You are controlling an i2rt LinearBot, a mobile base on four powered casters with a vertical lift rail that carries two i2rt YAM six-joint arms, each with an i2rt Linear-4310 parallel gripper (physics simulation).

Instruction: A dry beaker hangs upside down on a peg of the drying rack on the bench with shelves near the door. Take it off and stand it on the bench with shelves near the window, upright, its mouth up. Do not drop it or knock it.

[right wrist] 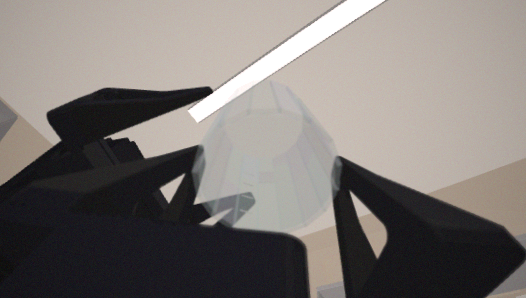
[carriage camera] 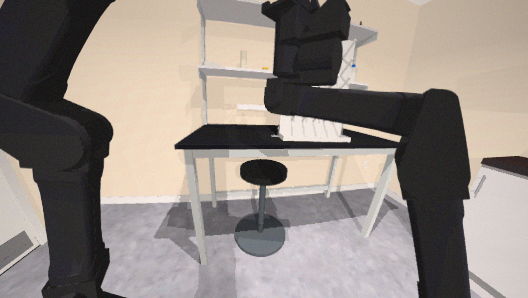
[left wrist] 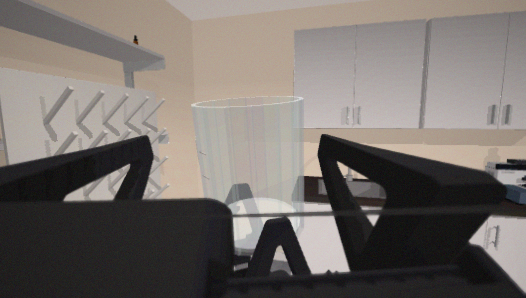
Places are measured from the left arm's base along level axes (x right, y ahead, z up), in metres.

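Pixels of known places: left gripper, between the fingertips: [right wrist: 235, 149] [left wrist: 237, 145]; right gripper, between the fingertips: [right wrist: 267, 160] [left wrist: 255, 197].
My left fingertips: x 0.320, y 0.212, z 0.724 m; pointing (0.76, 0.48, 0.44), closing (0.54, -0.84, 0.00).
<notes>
Behind a point stands the place of what it marks.
The clear beaker [left wrist: 250, 150] @(x 0.315, y 0.201, z 0.722 m) [right wrist: 270, 185] @(x 0.355, y 0.225, z 0.662 m) is off the pegs, upright with its mouth up in the left wrist view. My right gripper [left wrist: 259, 204] @(x 0.354, y 0.221, z 0.681 m) [right wrist: 267, 160] @(x 0.354, y 0.221, z 0.681 m) is shut on it near its base from below. My left gripper [left wrist: 237, 145] @(x 0.320, y 0.212, z 0.724 m) [right wrist: 235, 149] @(x 0.320, y 0.212, z 0.724 m) is open, with its fingertips spread wide towards the beaker's sides; I cannot tell whether they touch it. The white drying rack [carriage camera: 315, 139] @(x 0.599, y 0.777, z 0.231 m) [left wrist: 25, 105] @(x 0.416, y 0.856, z 0.775 m) stands on the black bench [carriage camera: 215, 136] @(x -0.012, y 0.737, z 0.217 m) with shelves. The beaker does not show in the carriage view. The bench near the window cannot be made out.
A black stool [carriage camera: 263, 172] @(x 0.290, y 0.816, z -0.036 m) stands in front of the bench. A shelf [carriage camera: 235, 72] @(x 0.013, y 1.109, z 0.655 m) [left wrist: 85, 37] @(x 0.778, y 1.337, z 1.112 m) hangs above it. Wall cabinets [left wrist: 360, 75] @(x 2.095, y 0.319, z 1.070 m) and a sink [left wrist: 350, 188] @(x 2.253, y 0.373, z 0.156 m) are beyond the beaker. A white cabinet [carriage camera: 500, 215] @(x 1.758, y 0.538, z -0.097 m) stands at the right.
</notes>
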